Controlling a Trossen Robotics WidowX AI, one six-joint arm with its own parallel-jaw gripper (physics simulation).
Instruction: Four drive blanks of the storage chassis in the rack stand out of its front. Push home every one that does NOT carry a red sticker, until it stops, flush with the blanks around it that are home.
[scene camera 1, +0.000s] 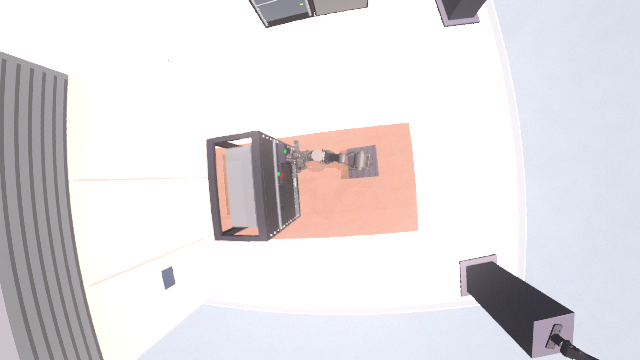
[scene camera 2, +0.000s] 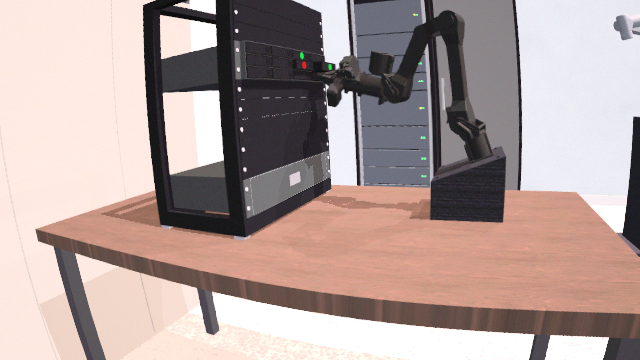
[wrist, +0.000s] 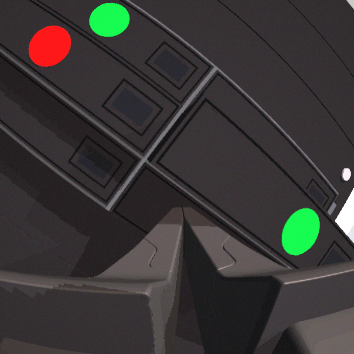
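Seen in the pictures: gripper, fingertip midpoint: (scene camera 1: 281, 158) (scene camera 2: 316, 75) (wrist: 181, 216); arm's base at its link origin: (scene camera 1: 368, 161) (scene camera 2: 482, 157).
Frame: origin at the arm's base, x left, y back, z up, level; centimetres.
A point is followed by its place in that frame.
Note:
The red-stickered blank (wrist: 85, 69) @(x -1.2, y -47.4, z 26.2 cm) (scene camera 2: 304, 65) @(x 0.6, y -47.5, z 26.0 cm) (scene camera 1: 282, 175) @(x 0.9, y -47.5, z 26.0 cm) stands out of the chassis (scene camera 2: 241, 60) @(x 27.4, y -52.0, z 26.0 cm). Above it, a green-stickered blank (wrist: 109, 20) @(x -0.2, y -48.4, z 28.9 cm) (scene camera 2: 301, 55) @(x 0.2, y -48.4, z 29.1 cm) (scene camera 1: 279, 174) @(x 0.3, y -48.4, z 27.9 cm) looks flush. In the right column, the middle blank (wrist: 235, 160) @(x -7.4, y -44.3, z 26.5 cm) (scene camera 2: 325, 66) @(x -7.9, y -44.2, z 26.1 cm) (scene camera 1: 285, 151) @(x -11.4, y -43.9, z 25.7 cm) carries a green sticker and stands out. My gripper (wrist: 181, 216) @(x -8.4, y -47.2, z 23.6 cm) (scene camera 2: 321, 76) @(x -8.4, y -47.2, z 23.6 cm) (scene camera 1: 289, 159) @(x -8.4, y -47.2, z 23.6 cm) is shut and empty, its tips at the face of the bottom blank (wrist: 145, 192) @(x -6.4, y -47.4, z 23.6 cm) of that column, under the green-stickered one. The fingers hide much of that blank; contact and its exact depth cannot be told.
The black rack (scene camera 1: 258, 185) @(x 4.6, y -52.2, z 46.0 cm) (scene camera 2: 227, 125) @(x 30.2, y -54.9, z 11.8 cm) stands on the wooden table (scene camera 1: 370, 210) @(x 33.5, y -2.3, z -14.3 cm) (scene camera 2: 380, 255) @(x 33.0, y -21.7, z -14.3 cm). A grey unit (scene camera 2: 270, 187) @(x 18.3, y -51.5, z -4.6 cm) sits low in the rack. The protruding green-stickered blank is close above my fingers. A server cabinet (scene camera 2: 390, 115) stands behind.

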